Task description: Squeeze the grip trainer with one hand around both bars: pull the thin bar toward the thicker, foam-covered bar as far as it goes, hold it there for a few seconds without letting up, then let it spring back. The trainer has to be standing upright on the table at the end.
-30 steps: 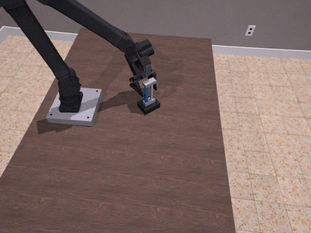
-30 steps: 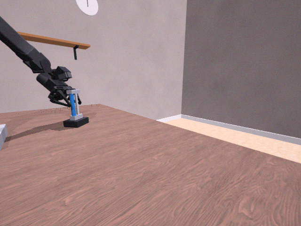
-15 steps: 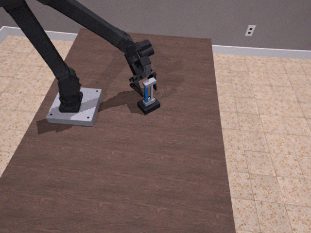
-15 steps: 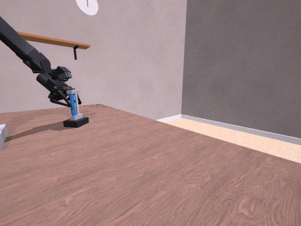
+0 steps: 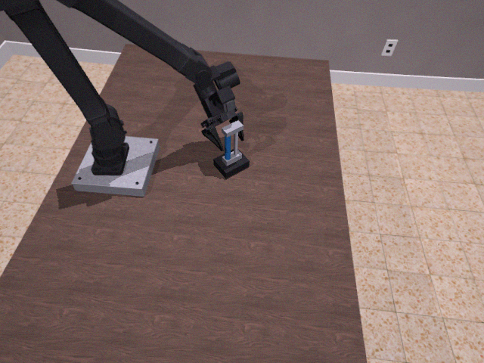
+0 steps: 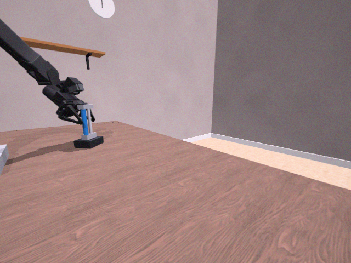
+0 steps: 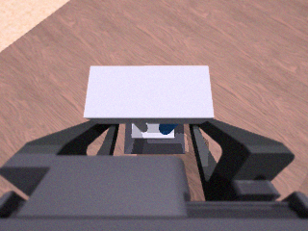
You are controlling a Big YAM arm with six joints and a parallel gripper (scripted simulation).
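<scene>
The grip trainer is 10 mm below my hand. From my hand the other things lie so: thin grey bar 10 mm ahead, 10 mm to the left.
</scene>
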